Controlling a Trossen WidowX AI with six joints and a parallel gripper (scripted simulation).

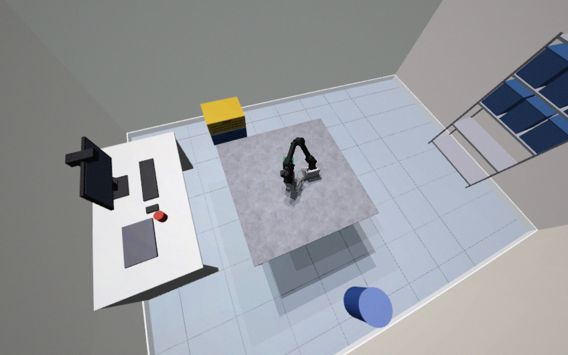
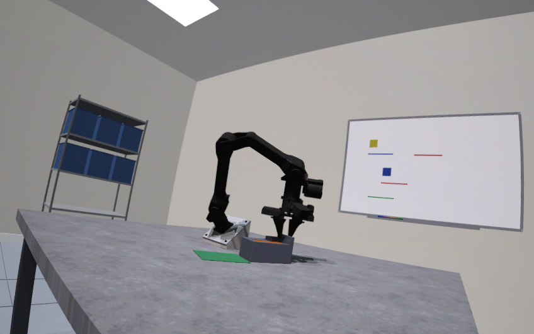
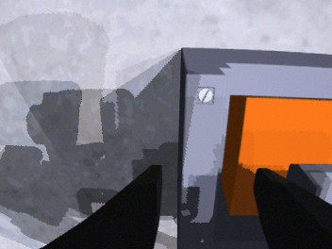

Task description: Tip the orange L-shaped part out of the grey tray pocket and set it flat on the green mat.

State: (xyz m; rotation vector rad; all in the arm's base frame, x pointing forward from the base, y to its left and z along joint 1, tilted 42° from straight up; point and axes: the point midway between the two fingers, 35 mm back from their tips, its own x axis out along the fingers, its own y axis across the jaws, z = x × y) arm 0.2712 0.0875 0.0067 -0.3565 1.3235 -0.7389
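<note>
Now: gripper tip 5 cm to the left of the orange L-shaped part, 3 cm above it and 2 cm past it. Also, from my gripper tip: green mat: 21 cm to the right, 9 cm below, 6 cm behind.
</note>
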